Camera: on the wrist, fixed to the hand. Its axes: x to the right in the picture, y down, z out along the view.
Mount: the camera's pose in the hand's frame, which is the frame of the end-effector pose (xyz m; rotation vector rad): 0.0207 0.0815 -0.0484 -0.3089 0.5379 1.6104
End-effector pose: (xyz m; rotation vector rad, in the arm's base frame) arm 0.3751 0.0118 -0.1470 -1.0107 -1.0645 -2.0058
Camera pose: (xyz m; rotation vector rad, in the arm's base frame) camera 0.4146 -0.0717 -0.1173 -0.8611 0.4071 -0.8912
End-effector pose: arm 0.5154 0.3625 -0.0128 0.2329 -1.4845 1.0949
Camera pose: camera 0.4859 0.4501 -0.0422 -1.6085 -1.1336 1.8471
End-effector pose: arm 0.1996 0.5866 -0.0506 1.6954 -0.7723 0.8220
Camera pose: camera 0.1372 0.6117 0.0194 0.2134 -1.7100 1.9383
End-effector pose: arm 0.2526 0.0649 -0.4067 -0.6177 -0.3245 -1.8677
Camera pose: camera 0.3097 -0.0058 -0.4407 -0.3171 0.6834 -0.4269
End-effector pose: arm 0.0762 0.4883 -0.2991 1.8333 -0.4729 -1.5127
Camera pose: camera 0.1400 0.4323 -0.2522 0.9103 -0.9893 0.0259
